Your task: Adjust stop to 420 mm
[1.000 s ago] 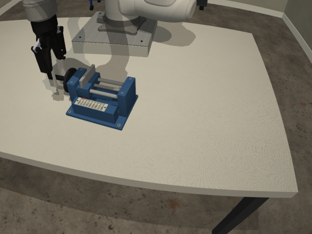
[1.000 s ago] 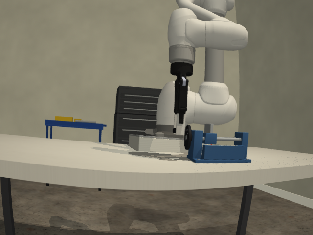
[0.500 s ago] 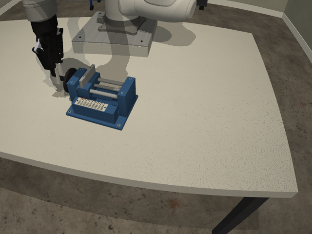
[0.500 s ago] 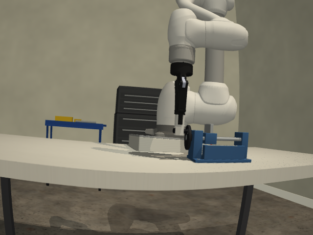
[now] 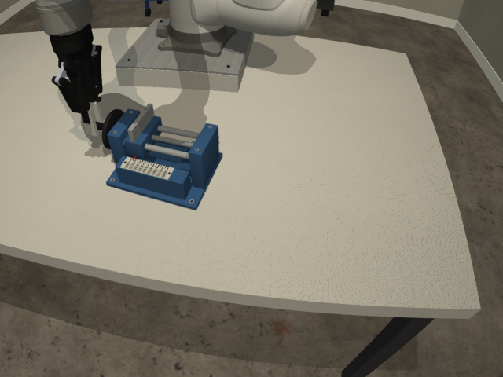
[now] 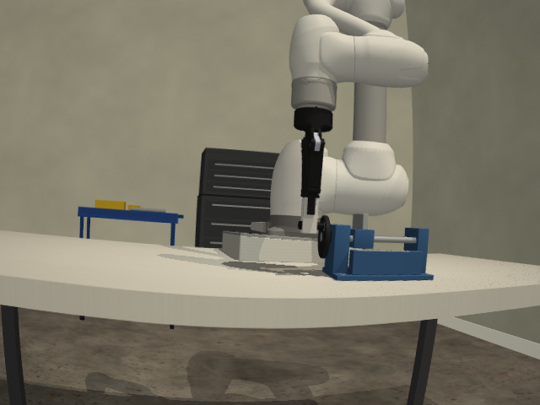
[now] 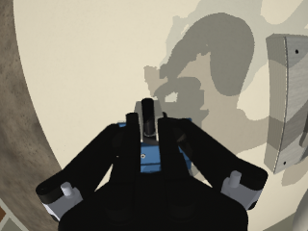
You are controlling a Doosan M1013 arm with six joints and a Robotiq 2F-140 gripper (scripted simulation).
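Right now my hand is 2 cm to the right of the black handwheel and 2 cm above it. From my hand the other things lie so: stop block: 11 cm to the left, 2 cm below.
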